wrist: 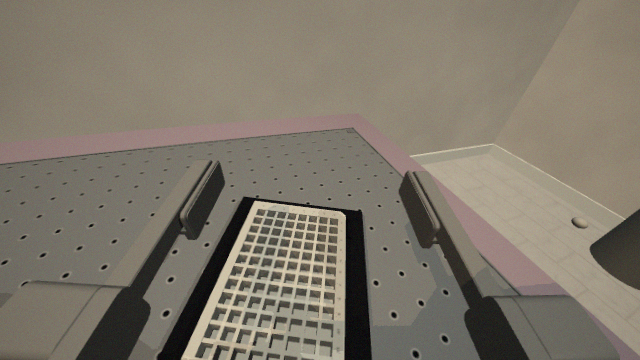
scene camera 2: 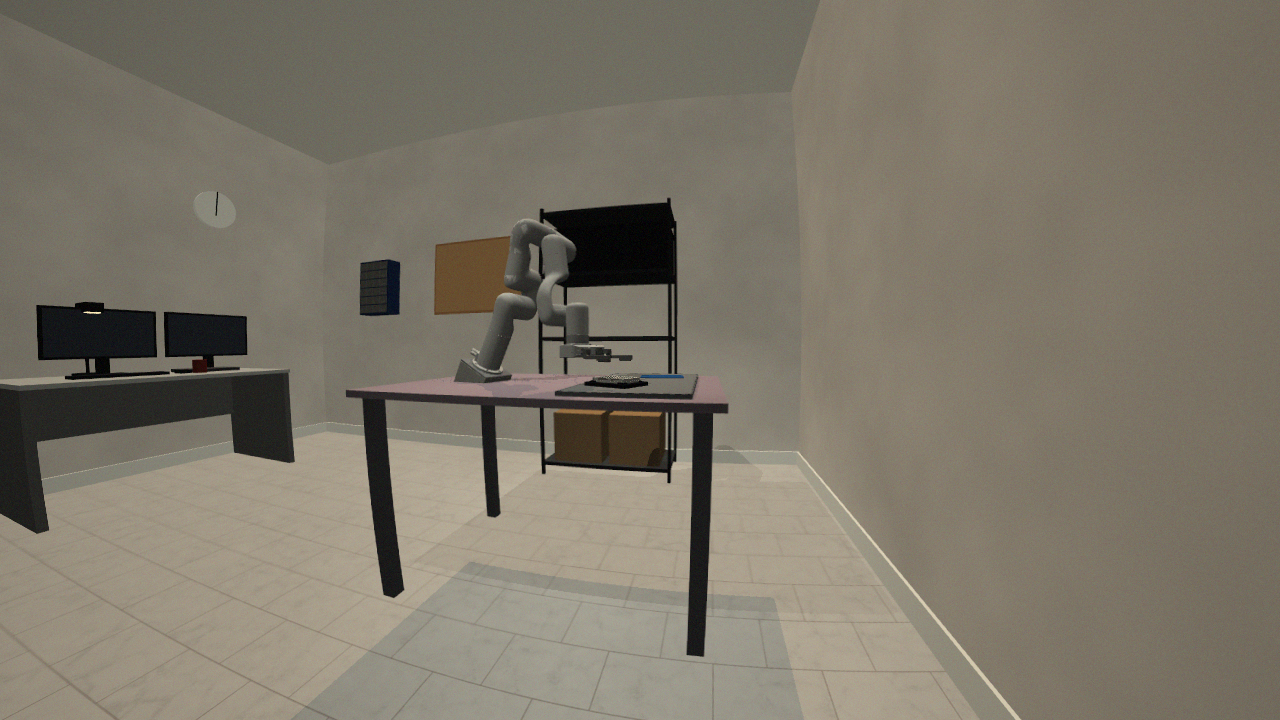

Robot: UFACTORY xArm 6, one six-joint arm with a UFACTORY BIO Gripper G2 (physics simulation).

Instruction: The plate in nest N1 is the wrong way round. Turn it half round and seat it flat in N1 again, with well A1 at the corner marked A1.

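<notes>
The plate [scene camera 2: 617, 377] [wrist: 274, 274] is pale, with a grid of square wells. It lies in the black nest [scene camera 2: 637, 385] [wrist: 357, 280] on the grey perforated board. In the wrist view its far right corner looks cut off. The lettering on the plate is too small to read, and I cannot make out the nest's A1 mark. My gripper [scene camera 2: 619, 357] [wrist: 311, 204] is partly open, with nothing between its fingers. It is above the plate and apart from it. In the wrist view one finger stands to each side of the nest. The near end of the plate is cut off by the frame.
The perforated board [scene camera 2: 577, 392] [wrist: 125, 200] lies on the pink table [scene camera 2: 402, 389] [wrist: 200, 134]. A flat blue item [scene camera 2: 662, 376] is at the board's far side. A black shelf rack [scene camera 2: 542, 438] stands behind the table, and a desk [scene camera 2: 134, 402] stands at the left.
</notes>
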